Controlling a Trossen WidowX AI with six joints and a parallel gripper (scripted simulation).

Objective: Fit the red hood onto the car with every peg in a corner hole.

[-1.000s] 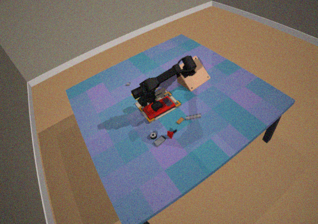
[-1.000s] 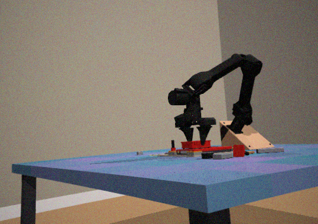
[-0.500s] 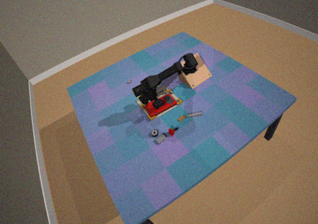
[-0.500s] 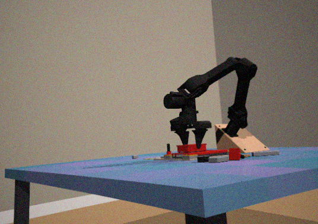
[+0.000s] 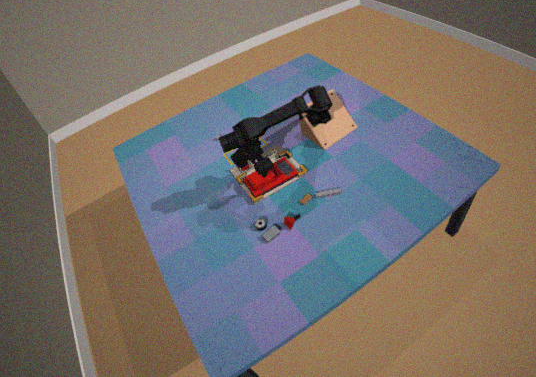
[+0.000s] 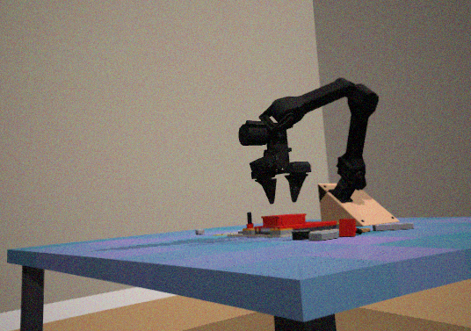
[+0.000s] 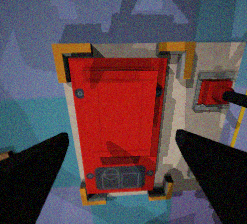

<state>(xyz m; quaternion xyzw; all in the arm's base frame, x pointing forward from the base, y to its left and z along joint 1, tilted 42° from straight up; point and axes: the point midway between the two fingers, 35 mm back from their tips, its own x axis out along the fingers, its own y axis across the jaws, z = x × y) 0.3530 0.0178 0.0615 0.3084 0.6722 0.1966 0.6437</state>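
My gripper tip is now 4 cm above the red hood. The rest, counted from my gripper tip: grey engine block: 1 cm to the left, 6 cm below; wheel: 13 cm ahead, 16 cm to the left, 7 cm below.
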